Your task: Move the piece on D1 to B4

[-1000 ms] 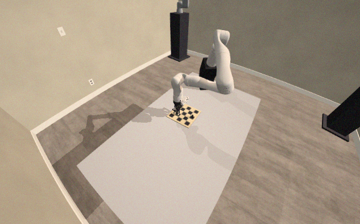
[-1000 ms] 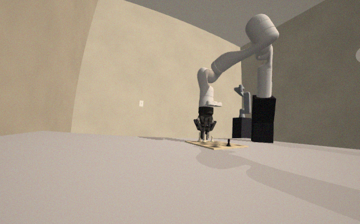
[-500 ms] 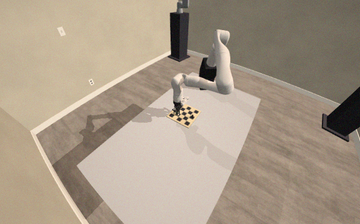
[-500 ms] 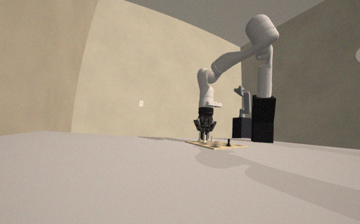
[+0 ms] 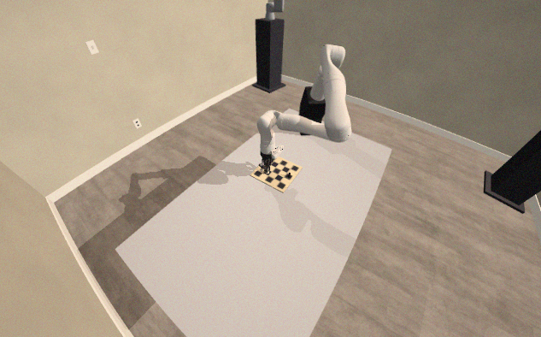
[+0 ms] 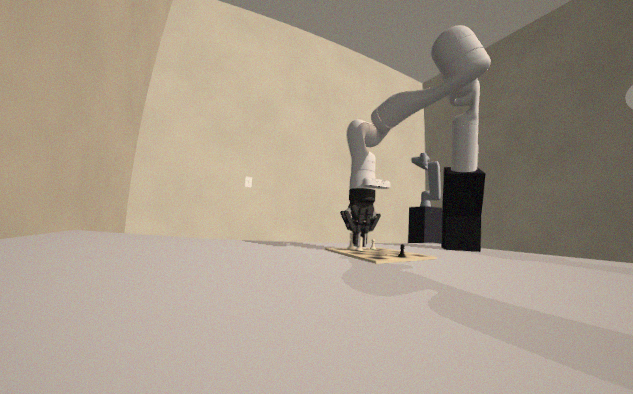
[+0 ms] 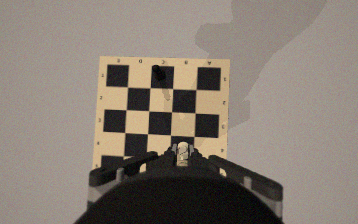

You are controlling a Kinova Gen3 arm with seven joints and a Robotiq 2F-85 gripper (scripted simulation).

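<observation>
My gripper is now 2 cm above the white chess piece. Round my hand: chessboard (4 cm behind, 3 cm to the left, 3 cm below); then black chess piece (11 cm to the left, 6 cm behind, 2 cm below).
</observation>
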